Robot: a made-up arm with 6 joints. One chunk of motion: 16 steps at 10 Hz.
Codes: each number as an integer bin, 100 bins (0 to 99) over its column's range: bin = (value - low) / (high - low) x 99, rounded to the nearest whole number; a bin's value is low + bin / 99 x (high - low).
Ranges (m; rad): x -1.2..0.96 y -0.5..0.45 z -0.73..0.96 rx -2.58..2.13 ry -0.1..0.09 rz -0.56..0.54
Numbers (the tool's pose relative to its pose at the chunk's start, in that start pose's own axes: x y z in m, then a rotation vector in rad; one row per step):
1: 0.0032 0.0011 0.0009 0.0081 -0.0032 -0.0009
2: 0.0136 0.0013 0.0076 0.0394 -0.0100 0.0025
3: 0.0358 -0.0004 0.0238 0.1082 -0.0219 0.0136
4: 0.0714 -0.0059 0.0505 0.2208 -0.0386 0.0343
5: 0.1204 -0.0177 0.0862 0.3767 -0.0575 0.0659
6: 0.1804 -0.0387 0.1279 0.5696 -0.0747 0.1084
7: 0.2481 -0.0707 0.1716 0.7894 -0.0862 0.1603
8: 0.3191 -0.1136 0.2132 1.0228 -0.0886 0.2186
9: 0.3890 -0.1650 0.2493 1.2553 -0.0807 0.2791
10: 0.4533 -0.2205 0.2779 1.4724 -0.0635 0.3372
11: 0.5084 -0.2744 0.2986 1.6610 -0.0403 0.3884
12: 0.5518 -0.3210 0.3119 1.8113 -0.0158 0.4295
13: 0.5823 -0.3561 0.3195 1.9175 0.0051 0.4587
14: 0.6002 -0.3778 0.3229 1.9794 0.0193 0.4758
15: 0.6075 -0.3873 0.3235 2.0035 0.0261 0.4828
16: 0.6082 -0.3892 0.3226 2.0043 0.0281 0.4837
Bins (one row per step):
1: 55 52 43 54 50 50
2: 56 52 43 55 47 51
3: 57 52 44 57 41 52
4: 58 51 46 59 32 53
5: 61 50 48 62 22 56
6: 63 48 50 66 13 60
7: 66 45 53 71 7 65
8: 70 40 55 76 6 70
9: 73 35 57 81 10 76
10: 76 29 59 85 19 81
11: 78 24 60 89 31 85
12: 80 19 61 92 44 89
13: 82 15 61 95 55 92
14: 83 13 62 96 62 93
15: 83 12 62 96 66 94
16: 83 12 62 96 67 94

